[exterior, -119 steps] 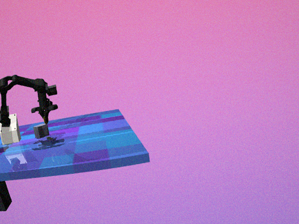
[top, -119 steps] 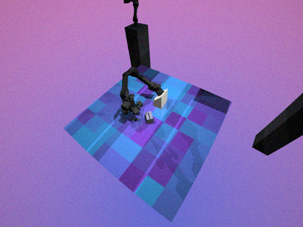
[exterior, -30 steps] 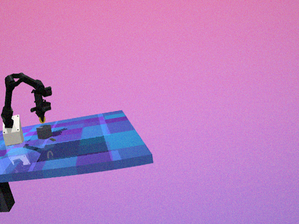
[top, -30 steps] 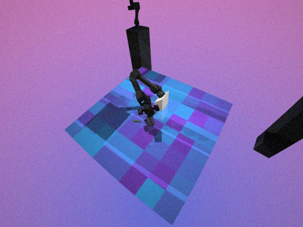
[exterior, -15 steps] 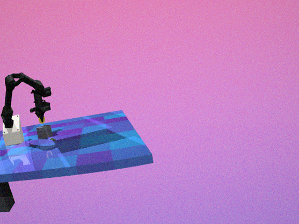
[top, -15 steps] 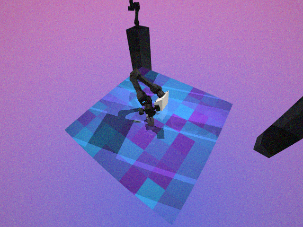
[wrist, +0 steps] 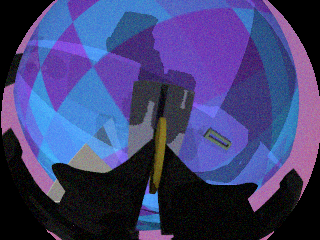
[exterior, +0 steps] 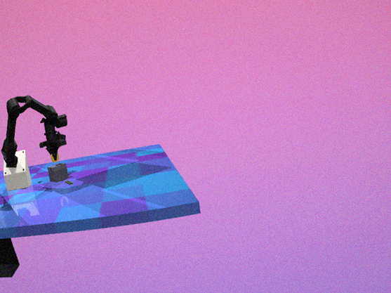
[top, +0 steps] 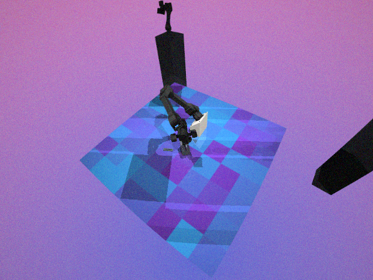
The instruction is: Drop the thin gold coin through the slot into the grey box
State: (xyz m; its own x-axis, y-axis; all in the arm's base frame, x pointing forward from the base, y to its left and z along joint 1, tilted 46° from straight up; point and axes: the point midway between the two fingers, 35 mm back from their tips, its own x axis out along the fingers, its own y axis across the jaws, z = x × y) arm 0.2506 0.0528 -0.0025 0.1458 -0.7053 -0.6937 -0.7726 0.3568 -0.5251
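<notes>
Now: gripper tip 20 mm below the gold coin.
</notes>
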